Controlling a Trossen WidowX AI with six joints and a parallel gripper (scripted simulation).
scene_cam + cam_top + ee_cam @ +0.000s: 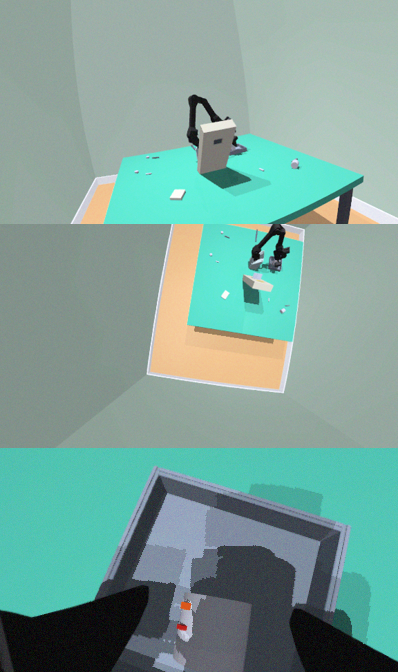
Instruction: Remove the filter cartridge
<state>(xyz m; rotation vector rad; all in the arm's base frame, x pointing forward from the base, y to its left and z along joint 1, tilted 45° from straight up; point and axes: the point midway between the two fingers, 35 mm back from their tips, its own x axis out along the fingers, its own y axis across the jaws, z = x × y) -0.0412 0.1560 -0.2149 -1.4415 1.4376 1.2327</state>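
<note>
Right now my gripper tip is 2 cm to the left of the round grey filter cartridge and 2 cm above it. Also, from my gripper tip: small pale cylinder 56 cm ahead, 15 cm to the left, 3 cm below; then beige service panel 36 cm ahead, 29 cm to the right, 14 cm above; then grey tray 4 cm below, 1 cm to the left.
</note>
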